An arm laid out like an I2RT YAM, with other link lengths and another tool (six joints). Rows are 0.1 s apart.
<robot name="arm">
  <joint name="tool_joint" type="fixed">
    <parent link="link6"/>
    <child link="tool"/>
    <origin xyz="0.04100 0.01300 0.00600" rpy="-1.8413 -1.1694 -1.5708"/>
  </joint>
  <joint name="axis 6" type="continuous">
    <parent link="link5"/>
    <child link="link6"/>
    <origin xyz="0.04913 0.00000 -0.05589" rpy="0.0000 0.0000 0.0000"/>
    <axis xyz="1 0 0"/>
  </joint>
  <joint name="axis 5" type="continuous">
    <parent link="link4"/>
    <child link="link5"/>
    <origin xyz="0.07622 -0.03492 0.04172" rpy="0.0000 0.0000 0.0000"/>
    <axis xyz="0 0 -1"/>
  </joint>
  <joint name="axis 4" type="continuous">
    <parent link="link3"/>
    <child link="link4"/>
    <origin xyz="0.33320 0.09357 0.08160" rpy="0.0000 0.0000 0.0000"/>
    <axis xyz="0 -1 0"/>
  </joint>
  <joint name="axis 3" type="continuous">
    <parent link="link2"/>
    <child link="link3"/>
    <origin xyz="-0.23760 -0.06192 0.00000" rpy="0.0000 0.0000 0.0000"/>
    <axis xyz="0 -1 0"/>
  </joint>
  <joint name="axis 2" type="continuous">
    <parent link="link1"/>
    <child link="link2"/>
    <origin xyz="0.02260 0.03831 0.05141" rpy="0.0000 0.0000 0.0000"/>
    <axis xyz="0 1 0"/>
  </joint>
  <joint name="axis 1" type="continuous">
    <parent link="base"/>
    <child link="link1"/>
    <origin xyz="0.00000 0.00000 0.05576" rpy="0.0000 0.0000 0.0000"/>
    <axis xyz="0 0 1"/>
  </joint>
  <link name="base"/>
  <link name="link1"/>
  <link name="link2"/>
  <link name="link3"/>
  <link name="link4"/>
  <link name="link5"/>
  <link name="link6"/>
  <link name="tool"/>
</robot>
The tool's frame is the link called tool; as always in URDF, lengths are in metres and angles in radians. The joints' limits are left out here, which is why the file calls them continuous.
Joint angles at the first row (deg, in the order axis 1, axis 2, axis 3, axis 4, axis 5, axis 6):
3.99, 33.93, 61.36, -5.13, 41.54, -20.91
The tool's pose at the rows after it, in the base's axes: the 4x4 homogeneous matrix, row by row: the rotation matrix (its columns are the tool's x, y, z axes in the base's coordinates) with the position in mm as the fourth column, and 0 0 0 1 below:
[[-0.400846, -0.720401, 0.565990, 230.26], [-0.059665, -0.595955, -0.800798, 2.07], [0.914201, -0.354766, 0.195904, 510.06], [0, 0, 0, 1]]
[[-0.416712, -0.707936, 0.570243, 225.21], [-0.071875, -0.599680, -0.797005, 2.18], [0.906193, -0.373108, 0.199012, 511.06], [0, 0, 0, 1]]
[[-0.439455, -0.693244, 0.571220, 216.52], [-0.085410, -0.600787, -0.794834, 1.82], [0.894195, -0.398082, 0.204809, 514.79], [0, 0, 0, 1]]
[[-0.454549, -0.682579, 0.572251, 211.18], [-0.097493, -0.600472, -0.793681, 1.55], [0.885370, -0.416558, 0.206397, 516.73], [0, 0, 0, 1]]
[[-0.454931, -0.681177, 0.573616, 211.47], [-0.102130, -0.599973, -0.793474, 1.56], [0.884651, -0.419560, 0.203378, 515.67], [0, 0, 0, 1]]
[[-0.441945, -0.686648, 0.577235, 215.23], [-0.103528, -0.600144, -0.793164, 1.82], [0.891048, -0.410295, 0.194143, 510.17], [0, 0, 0, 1]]
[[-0.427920, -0.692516, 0.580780, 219.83], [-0.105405, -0.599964, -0.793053, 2.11], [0.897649, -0.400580, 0.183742, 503.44], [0, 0, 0, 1]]
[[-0.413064, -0.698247, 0.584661, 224.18], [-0.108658, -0.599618, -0.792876, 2.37], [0.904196, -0.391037, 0.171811, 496.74], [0, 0, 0, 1]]
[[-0.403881, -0.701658, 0.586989, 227.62], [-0.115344, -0.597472, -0.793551, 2.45], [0.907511, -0.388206, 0.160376, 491.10], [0, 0, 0, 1]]
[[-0.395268, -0.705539, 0.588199, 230.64], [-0.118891, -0.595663, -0.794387, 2.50], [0.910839, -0.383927, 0.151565, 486.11], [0, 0, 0, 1]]
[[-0.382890, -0.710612, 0.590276, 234.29], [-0.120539, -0.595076, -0.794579, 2.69], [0.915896, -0.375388, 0.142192, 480.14], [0, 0, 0, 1]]
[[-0.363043, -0.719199, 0.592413, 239.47], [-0.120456, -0.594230, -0.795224, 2.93], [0.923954, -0.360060, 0.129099, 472.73], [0, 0, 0, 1]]
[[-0.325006, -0.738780, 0.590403, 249.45], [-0.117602, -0.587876, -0.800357, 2.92], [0.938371, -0.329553, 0.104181, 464.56], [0, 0, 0, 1]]
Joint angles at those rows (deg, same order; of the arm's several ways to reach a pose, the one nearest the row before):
3.99, 33.58, 60.95, -5.12, 41.47, -20.58
3.99, 32.58, 60.58, -5.23, 41.12, -19.75
3.99, 31.29, 60.56, -5.56, 40.93, -18.85
3.99, 30.48, 60.51, -5.82, 40.84, -18.02
3.99, 30.39, 60.34, -5.91, 40.84, -17.67
3.99, 30.39, 59.61, -6.13, 40.84, -17.50
3.99, 30.39, 58.68, -6.22, 40.86, -17.28
3.99, 30.41, 57.82, -6.48, 40.88, -16.95
3.99, 30.41, 57.08, -6.66, 40.99, -16.38
3.99, 30.41, 56.40, -6.72, 41.10, -16.05
3.99, 30.43, 55.61, -6.81, 41.14, -15.86
3.99, 30.70, 54.83, -7.07, 41.23, -15.75
3.99, 32.32, 54.89, -7.95, 41.76, -15.70

